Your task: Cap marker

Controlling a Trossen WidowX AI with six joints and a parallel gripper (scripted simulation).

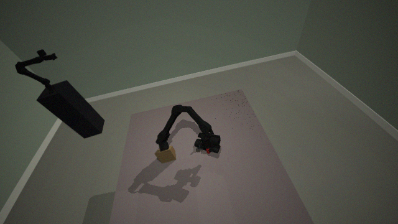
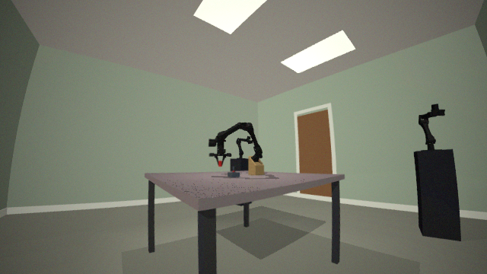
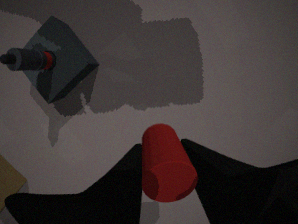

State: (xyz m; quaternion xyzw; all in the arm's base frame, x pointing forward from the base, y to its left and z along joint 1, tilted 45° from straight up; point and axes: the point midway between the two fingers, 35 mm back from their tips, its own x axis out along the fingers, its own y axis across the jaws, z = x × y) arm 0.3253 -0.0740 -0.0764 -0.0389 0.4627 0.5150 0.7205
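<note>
My gripper tip is now 4 cm past the holder block, 13 cm to the right of it and 8 cm above it. Round my gripper tip: red cap 1 cm above.
</note>
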